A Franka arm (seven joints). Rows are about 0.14 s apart.
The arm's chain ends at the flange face. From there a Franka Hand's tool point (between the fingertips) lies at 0.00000 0.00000 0.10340 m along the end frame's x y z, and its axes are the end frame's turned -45 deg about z.
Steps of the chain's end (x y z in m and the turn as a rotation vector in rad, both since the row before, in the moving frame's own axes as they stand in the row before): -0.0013, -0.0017, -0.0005, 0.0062, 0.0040, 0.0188; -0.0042, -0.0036, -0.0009, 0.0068, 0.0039, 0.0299; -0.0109, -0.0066, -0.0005, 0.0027, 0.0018, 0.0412; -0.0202, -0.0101, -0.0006, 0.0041, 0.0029, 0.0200; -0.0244, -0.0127, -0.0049, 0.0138, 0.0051, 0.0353
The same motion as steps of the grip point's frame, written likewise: 0.0010, -0.0023, -0.0005, 0.0016, 0.0072, 0.0188; 0.0004, -0.0057, -0.0009, 0.0021, 0.0076, 0.0299; -0.0027, -0.0124, -0.0005, 0.0006, 0.0032, 0.0412; -0.0066, -0.0215, -0.0006, 0.0008, 0.0049, 0.0200; -0.0069, -0.0268, -0.0049, 0.0062, 0.0134, 0.0353
